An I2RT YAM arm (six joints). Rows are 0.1 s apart.
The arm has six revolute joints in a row. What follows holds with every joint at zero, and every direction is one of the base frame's. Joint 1 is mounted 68 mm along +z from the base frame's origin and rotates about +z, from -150 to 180 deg. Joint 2 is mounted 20 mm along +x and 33.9 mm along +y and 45.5 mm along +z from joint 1 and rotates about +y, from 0 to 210 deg. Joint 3 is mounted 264 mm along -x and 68.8 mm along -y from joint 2 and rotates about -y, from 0 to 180 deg. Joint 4 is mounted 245 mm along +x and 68.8 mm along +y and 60 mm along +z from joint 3 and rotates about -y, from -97 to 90 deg. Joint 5 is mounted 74 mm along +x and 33.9 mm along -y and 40.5 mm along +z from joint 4 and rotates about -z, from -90 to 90 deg. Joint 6 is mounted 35.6 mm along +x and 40.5 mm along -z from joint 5 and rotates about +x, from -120 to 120 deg. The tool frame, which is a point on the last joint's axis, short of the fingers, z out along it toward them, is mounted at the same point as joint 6; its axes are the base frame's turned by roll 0, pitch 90 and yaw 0 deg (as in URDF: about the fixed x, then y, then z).
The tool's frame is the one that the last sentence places.
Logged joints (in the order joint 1, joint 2, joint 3, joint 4, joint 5, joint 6), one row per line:
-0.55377 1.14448 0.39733 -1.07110 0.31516 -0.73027
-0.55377 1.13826 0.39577 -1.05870 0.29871 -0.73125
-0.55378 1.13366 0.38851 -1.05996 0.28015 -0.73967
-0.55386 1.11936 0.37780 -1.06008 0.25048 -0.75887
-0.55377 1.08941 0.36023 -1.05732 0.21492 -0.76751
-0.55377 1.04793 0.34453 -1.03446 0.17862 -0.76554
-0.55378 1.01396 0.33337 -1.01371 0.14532 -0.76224
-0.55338 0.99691 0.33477 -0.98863 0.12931 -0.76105
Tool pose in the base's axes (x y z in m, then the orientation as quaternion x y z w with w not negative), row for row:
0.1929 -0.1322 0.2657 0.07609 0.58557 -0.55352 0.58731
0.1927 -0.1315 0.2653 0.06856 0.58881 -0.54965 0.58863
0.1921 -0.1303 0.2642 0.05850 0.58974 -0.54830 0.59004
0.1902 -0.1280 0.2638 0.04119 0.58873 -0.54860 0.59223
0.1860 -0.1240 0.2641 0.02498 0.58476 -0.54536 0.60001
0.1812 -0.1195 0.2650 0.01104 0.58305 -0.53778 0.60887
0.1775 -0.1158 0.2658 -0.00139 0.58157 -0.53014 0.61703
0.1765 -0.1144 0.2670 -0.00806 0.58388 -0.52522 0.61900
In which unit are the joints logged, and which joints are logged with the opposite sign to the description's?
The joints are logged in radians. Opposite sign: joint 4.
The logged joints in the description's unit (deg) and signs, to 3 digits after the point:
-31.729 65.574 22.765 61.370 18.057 -41.841
-31.729 65.217 22.676 60.659 17.115 -41.898
-31.729 64.954 22.260 60.731 16.051 -42.380
-31.734 64.135 21.646 60.738 14.351 -43.480
-31.729 62.419 20.640 60.580 12.314 -43.975
-31.729 60.042 19.740 59.270 10.234 -43.862
-31.729 58.096 19.101 58.081 8.326 -43.673
-31.706 57.119 19.181 56.644 7.409 -43.605

